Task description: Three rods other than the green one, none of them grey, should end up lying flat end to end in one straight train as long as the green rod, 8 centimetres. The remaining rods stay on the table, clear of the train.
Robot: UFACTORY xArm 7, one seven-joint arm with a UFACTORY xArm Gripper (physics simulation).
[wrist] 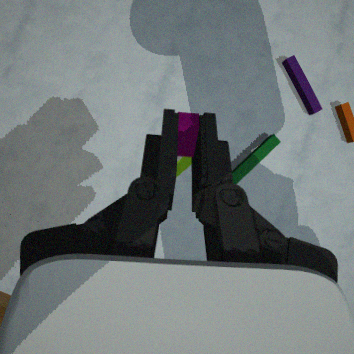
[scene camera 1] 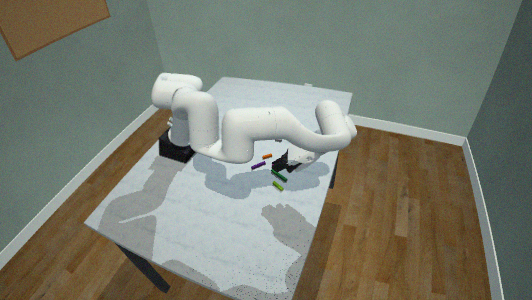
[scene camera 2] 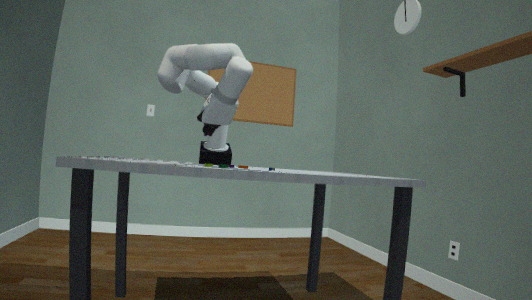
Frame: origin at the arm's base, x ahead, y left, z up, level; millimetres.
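Seen in the pictures: gripper, between the fingertips: [wrist: 185, 132] [scene camera 1: 274, 167] [scene camera 2: 206, 133]; arm's base, origin of its link: [scene camera 1: 182, 135] [scene camera 2: 215, 147].
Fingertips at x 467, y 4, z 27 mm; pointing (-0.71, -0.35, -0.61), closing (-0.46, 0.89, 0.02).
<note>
Offsets run from my fingertips to a thing's middle.
My gripper [scene camera 1: 279, 164] [scene camera 2: 207, 132] [wrist: 185, 132] is shut on a magenta rod {4 mm up, 2 mm ahead, 1 mm left} [wrist: 188, 135], held above the table. The green rod {109 mm down, 25 mm back, 65 mm left} [scene camera 1: 279, 175] [scene camera 2: 223, 166] [wrist: 256, 158] lies flat; in the wrist view the right finger covers its near end. A shorter lime rod {109 mm down, 1 mm ahead, 15 mm left} [scene camera 1: 278, 186] [scene camera 2: 208, 165] [wrist: 184, 165] lies beside it, mostly hidden behind the fingers in the wrist view. A purple rod {109 mm down, 125 mm back, 73 mm left} [scene camera 1: 258, 165] [wrist: 302, 85] and a short orange rod {109 mm down, 122 mm back, 135 mm left} [scene camera 1: 267, 156] [scene camera 2: 243, 167] [wrist: 345, 122] lie apart from them. A small blue rod {109 mm down, 40 mm back, 231 mm left} [scene camera 2: 271, 169] lies farther right in scene camera 2.
The white arm [scene camera 1: 260, 124] [scene camera 2: 205, 56] stretches over the table [scene camera 1: 200, 235] [scene camera 2: 350, 179] from its black base [scene camera 1: 175, 148] [scene camera 2: 215, 154]. In scene camera 1 a small dark piece shows just below the arm, too small to identify.
</note>
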